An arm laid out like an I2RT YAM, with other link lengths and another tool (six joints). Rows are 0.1 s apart.
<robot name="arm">
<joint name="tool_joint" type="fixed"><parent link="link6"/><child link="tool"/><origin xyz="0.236 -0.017 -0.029" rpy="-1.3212 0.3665 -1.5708"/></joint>
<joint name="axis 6" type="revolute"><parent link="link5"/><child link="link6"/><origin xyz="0.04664 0 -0.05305" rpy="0 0 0"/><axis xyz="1 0 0"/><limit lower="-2.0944" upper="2.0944"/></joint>
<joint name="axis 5" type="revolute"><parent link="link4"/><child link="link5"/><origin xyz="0.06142 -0.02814 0.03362" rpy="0 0 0"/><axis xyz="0 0 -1"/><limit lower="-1.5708" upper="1.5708"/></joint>
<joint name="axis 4" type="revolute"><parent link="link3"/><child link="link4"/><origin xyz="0.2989 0.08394 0.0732" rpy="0 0 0"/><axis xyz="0 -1 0"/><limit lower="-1.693" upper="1.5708"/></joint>
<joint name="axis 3" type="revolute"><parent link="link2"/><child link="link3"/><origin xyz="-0.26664 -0.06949 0" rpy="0 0 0"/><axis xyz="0 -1 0"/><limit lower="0" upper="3.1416"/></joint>
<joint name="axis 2" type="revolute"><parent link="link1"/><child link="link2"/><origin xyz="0.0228 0.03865 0.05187" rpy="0 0 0"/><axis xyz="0 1 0"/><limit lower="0" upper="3.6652"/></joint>
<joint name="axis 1" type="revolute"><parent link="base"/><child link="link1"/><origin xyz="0 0 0.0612" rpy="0 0 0"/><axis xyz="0 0 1"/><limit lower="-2.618" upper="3.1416"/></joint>
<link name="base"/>
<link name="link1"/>
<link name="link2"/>
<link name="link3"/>
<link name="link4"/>
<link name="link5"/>
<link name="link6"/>
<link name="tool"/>
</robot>
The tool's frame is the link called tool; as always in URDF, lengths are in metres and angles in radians.
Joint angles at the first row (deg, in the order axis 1, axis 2, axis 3, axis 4, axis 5, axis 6):
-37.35, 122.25, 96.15, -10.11, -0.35, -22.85
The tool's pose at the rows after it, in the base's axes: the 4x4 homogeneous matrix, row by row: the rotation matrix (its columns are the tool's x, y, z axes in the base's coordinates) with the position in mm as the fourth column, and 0 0 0 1 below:
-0.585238 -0.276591 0.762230 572.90; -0.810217 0.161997 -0.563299 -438.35; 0.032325 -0.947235 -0.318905 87.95; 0 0 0 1
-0.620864 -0.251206 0.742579 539.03; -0.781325 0.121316 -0.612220 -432.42; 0.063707 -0.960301 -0.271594 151.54; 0 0 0 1
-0.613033 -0.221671 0.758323 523.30; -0.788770 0.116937 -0.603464 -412.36; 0.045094 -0.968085 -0.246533 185.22; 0 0 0 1
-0.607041 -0.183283 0.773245 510.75; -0.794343 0.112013 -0.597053 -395.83; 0.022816 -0.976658 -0.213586 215.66; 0 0 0 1
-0.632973 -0.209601 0.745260 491.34; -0.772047 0.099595 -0.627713 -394.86; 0.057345 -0.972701 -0.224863 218.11; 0 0 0 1
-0.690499 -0.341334 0.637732 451.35; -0.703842 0.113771 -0.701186 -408.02; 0.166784 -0.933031 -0.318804 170.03; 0 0 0 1
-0.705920 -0.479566 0.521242 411.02; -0.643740 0.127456 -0.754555 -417.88; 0.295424 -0.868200 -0.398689 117.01; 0 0 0 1
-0.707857 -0.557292 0.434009 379.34; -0.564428 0.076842 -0.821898 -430.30; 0.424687 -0.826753 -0.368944 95.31; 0 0 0 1
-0.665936 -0.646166 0.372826 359.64; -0.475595 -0.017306 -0.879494 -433.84; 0.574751 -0.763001 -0.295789 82.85; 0 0 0 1
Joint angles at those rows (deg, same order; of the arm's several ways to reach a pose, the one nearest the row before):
-37.35, 118.15, 96.86, -11.60, -0.26, -23.38
-37.44, 108.30, 92.82, -14.58, 2.72, -23.64
-37.35, 101.53, 89.57, -16.61, 1.68, -23.03
-37.35, 95.90, 87.19, -17.92, 0.62, -22.15
-37.00, 93.34, 85.35, -19.33, 3.59, -22.84
-36.39, 94.13, 81.57, -20.91, 11.99, -24.60
-35.86, 96.15, 76.92, -20.49, 19.91, -26.89
-34.99, 96.24, 70.07, -13.49, 28.34, -30.40
-32.44, 97.20, 62.68, -2.51, 37.93, -36.90

